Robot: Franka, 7 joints.
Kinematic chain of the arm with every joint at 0, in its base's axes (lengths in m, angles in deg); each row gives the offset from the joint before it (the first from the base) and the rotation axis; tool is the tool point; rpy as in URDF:
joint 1: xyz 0 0 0.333 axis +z
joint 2: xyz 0 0 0 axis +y
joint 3: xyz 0 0 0.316 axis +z
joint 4: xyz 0.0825 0 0 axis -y
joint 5: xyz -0.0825 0 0.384 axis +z
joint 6: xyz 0 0 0 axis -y
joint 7: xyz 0.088 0 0 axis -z
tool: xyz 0 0 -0.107 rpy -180 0 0
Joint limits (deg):
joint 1: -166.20..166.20
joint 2: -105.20..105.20
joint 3: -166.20..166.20
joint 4: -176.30..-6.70
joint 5: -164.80..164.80
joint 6: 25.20..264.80
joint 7: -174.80..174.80
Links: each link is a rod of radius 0.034 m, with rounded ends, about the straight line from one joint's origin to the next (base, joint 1, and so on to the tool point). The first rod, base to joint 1, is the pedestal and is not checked.
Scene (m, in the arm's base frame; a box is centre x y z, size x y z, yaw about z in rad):
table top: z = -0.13
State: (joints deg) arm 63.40 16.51 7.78 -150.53 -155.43 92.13 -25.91
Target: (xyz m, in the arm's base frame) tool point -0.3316 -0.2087 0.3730
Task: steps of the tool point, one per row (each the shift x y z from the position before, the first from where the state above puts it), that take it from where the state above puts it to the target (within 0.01 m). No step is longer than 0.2 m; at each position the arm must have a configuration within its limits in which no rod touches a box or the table.
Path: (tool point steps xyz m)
1: -0.1845 0.0402 0.0482
2: -0.1816 -0.0437 0.0468
3: -0.1430 -0.1172 0.0404
4: -0.0774 -0.1648 0.0302
5: 0.0000 -0.1781 0.0170
6: 0.0725 -0.1562 0.0024

